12 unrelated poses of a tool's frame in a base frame.
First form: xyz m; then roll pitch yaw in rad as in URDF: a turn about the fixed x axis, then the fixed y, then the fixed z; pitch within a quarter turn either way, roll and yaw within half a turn.
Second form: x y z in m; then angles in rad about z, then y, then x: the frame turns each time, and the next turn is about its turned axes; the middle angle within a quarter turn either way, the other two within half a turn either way. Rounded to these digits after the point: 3 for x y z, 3 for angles.
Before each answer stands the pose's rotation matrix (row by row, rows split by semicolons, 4 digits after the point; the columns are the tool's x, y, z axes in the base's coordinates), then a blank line. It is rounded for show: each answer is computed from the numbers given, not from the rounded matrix.
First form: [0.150, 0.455, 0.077, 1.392, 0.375, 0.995]
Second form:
0.5067 0.0471 0.8609; 0.7805 0.3992 -0.4812; -0.3663 0.9157 0.1655

[0.150, 0.455, 0.077, 0.995, 0.375, 1.392]
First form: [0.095, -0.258, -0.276, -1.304, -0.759, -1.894]
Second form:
-0.2304 0.0391 0.9723; -0.6880 -0.7132 -0.1343; 0.6882 -0.6999 0.1913

[0.095, -0.258, -0.276, -1.894, -0.759, -1.304]
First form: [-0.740, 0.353, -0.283, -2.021, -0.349, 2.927]
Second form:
-0.9182 -0.2082 -0.3371; 0.2001 0.4907 -0.8480; 0.3420 -0.8461 -0.4089

[-0.740, 0.353, -0.283, 2.927, -0.349, -2.021]
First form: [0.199, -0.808, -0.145, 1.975, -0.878, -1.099]
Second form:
0.2903 -0.6719 -0.6814; -0.5689 0.4514 -0.6874; 0.7695 0.5872 -0.2512

[0.199, -0.808, -0.145, -1.099, -0.878, 1.975]
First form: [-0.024, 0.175, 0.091, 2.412, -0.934, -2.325]
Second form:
-0.4071 -0.1763 -0.8962; -0.4334 0.9010 0.0196; 0.8040 0.3964 -0.4433

[-0.024, 0.175, 0.091, -2.325, -0.934, 2.412]
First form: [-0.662, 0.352, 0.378, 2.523, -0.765, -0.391]
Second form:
0.6669 -0.6818 0.3006; -0.2749 -0.6002 -0.7512; 0.6925 0.4183 -0.5877

[-0.662, 0.352, 0.378, -0.391, -0.765, 2.523]
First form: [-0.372, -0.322, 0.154, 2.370, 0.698, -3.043]
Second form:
-0.7624 -0.5165 0.3898; -0.0754 0.6692 0.7392; -0.6427 0.5342 -0.5492

[-0.372, -0.322, 0.154, -3.043, 0.698, 2.370]
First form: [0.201, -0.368, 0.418, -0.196, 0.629, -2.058]
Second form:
-0.3786 0.9204 -0.0981; -0.7145 -0.3579 -0.6011; -0.5883 -0.1575 0.7931

[0.201, -0.368, 0.418, -2.058, 0.629, -0.196]
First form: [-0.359, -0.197, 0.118, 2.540, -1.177, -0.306]
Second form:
0.3659 -0.7467 0.5555; -0.1156 -0.6287 -0.7690; 0.9235 0.2172 -0.3163

[-0.359, -0.197, 0.118, -0.306, -1.177, 2.540]
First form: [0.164, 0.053, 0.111, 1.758, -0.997, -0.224]
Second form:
0.5293 -0.8459 -0.0658; -0.1206 0.0018 -0.9927; 0.8398 0.5333 -0.1010

[0.164, 0.053, 0.111, -0.224, -0.997, 1.758]
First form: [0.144, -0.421, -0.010, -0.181, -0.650, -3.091]
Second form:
-0.7951 -0.0591 0.6036; -0.0403 -0.9879 -0.1497; 0.6052 -0.1433 0.7831

[0.144, -0.421, -0.010, -3.091, -0.650, -0.181]
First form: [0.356, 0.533, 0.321, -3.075, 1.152, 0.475]
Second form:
0.3616 0.4023 -0.8411; 0.1860 -0.9151 -0.3577; -0.9136 -0.0271 -0.4058

[0.356, 0.533, 0.321, 0.475, 1.152, -3.075]
